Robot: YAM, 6 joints.
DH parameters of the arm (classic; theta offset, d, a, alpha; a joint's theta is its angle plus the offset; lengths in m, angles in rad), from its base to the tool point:
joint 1: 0 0.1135 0.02 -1.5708
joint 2: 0 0 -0.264 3.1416
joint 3: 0.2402 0 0.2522 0
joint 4: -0.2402 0 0.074 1.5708
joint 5: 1.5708 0 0 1.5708
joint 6: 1.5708 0.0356 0 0
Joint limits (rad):
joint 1: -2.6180..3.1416
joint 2: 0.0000..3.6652
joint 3: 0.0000..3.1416
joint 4: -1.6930..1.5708
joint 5: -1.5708..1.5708
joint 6: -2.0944..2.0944
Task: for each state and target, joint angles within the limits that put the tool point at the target. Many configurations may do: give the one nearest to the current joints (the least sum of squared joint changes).
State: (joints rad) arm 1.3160 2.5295 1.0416 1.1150 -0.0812 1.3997
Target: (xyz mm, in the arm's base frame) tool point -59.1 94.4 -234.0
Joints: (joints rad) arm 2.0415 3.3275 0.8022 0.9239 -0.2809 1.3997
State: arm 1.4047 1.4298 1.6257 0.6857 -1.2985 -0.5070
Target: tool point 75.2 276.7 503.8
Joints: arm 1.1849 1.4250 1.4826 0.6699 -1.3186 -0.5070
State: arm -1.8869 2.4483 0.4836 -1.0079 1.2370 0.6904
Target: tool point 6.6 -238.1 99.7
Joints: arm -1.3990 1.9524 0.8580 -1.0890 1.2888 0.6904
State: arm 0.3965 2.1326 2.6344 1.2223 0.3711 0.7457
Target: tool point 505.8 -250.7 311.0
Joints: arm -0.4331 2.6151 2.2980 1.2336 0.4436 0.7457
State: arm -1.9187 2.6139 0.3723 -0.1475 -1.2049 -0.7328
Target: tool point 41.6 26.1 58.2
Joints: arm -1.8766 2.9053 0.0000 -0.2204 -1.1053 -0.7328
